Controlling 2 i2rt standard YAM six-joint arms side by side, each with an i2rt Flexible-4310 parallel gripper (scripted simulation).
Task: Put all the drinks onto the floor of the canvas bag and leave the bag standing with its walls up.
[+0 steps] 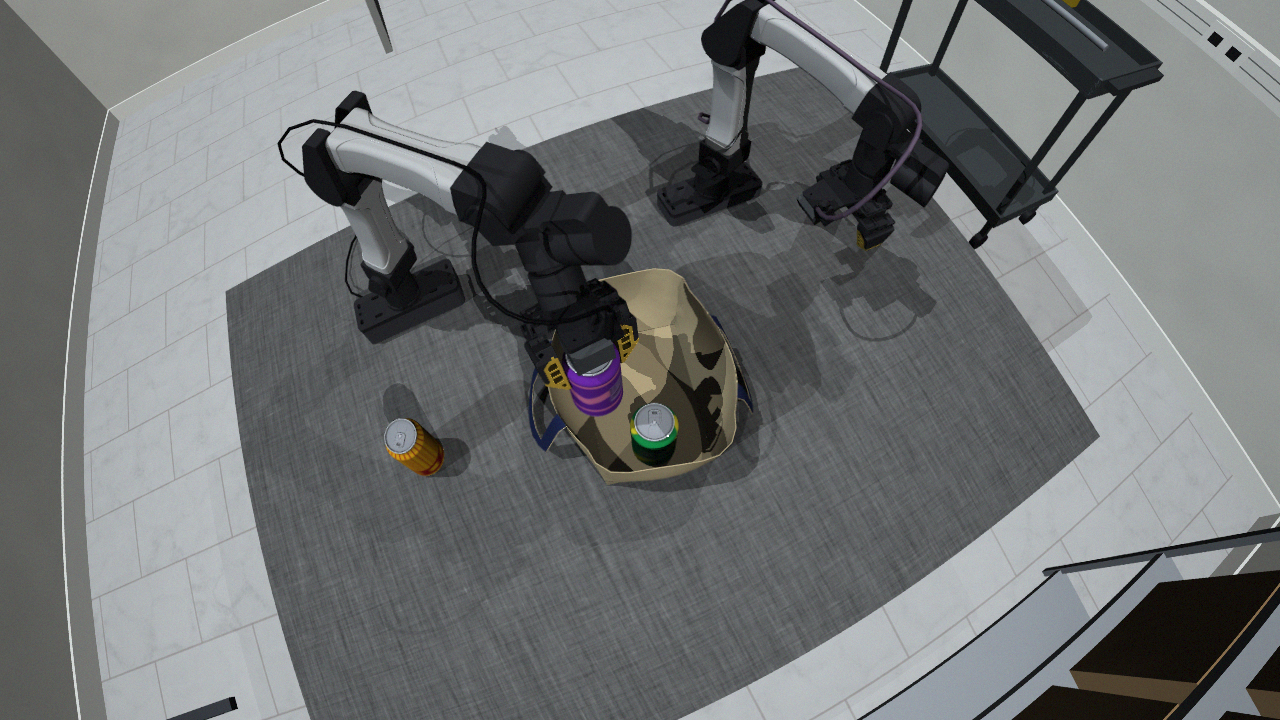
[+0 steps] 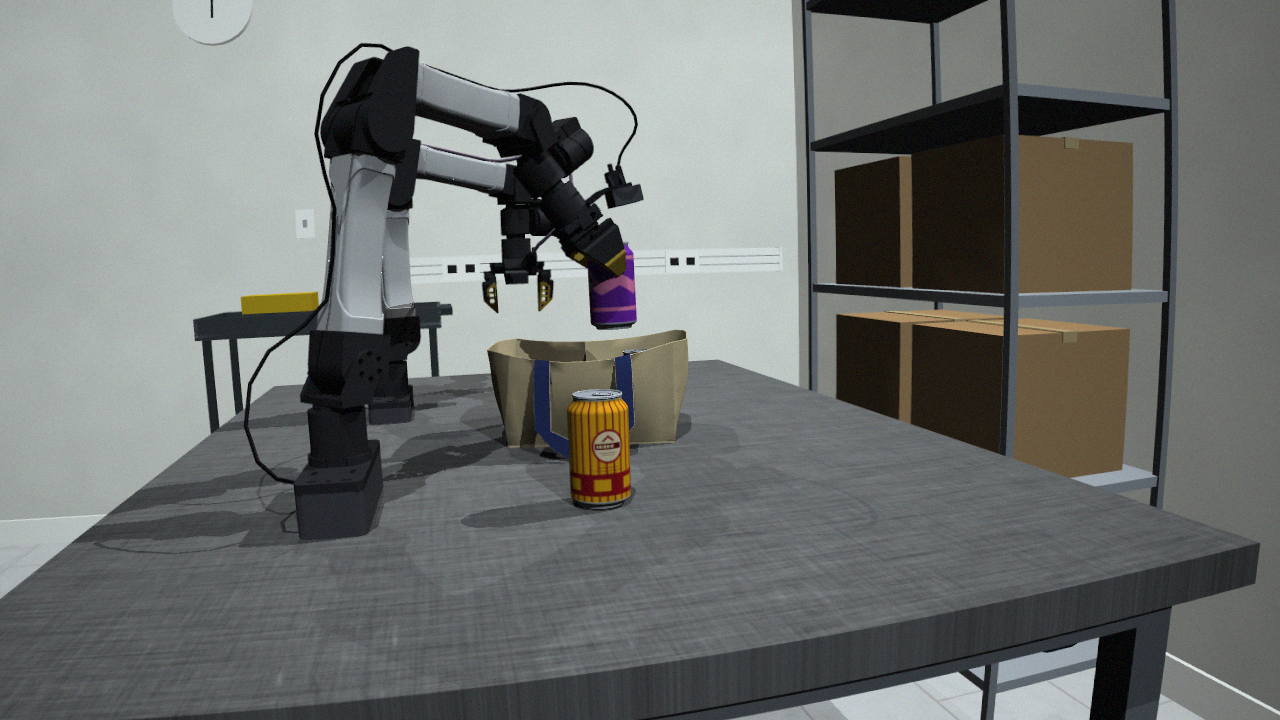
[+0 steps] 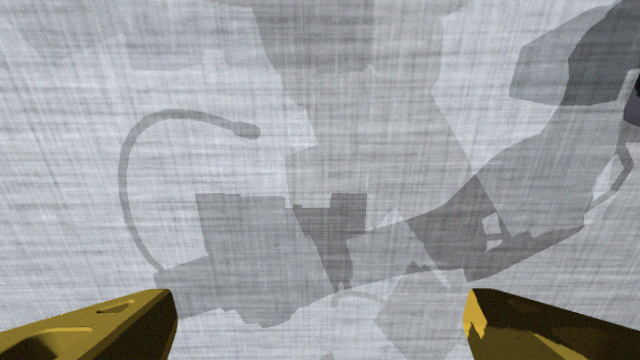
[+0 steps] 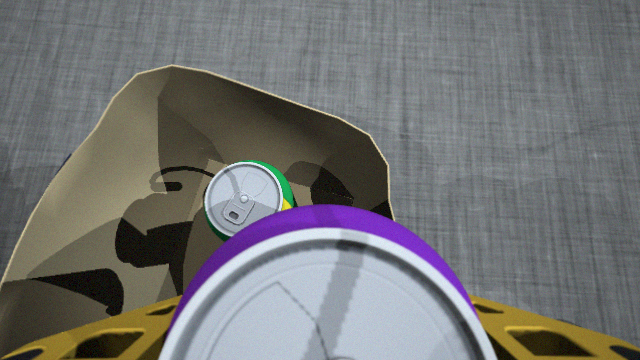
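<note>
A canvas bag (image 2: 533, 381) is visible in the scene; the bag (image 1: 656, 297) can be found again, and another view of the bag (image 4: 99, 243) is there too. The left gripper (image 2: 518, 312) is visible, as is the right gripper (image 1: 595, 374). Image 3 offers another sight of the left gripper (image 3: 320, 303), while further views show the right gripper (image 2: 615, 273) and, once more, the right gripper (image 4: 323, 306).
</note>
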